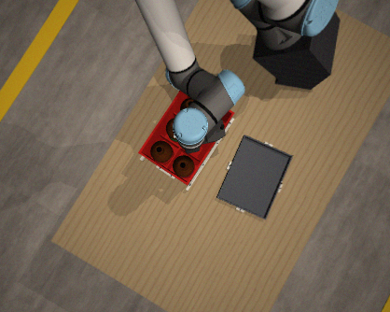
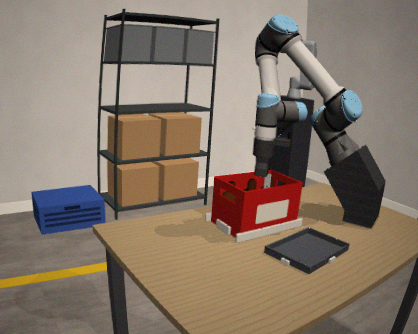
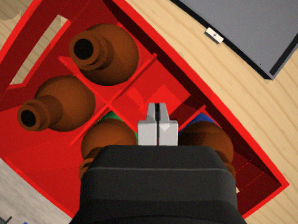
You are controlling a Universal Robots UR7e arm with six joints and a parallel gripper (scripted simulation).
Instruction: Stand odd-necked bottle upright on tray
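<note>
Now: hand 80 mm above the red crate and 40 mm to the left of it. From my hand the other things lie so: dark grey tray 240 mm to the left, 150 mm below.
</note>
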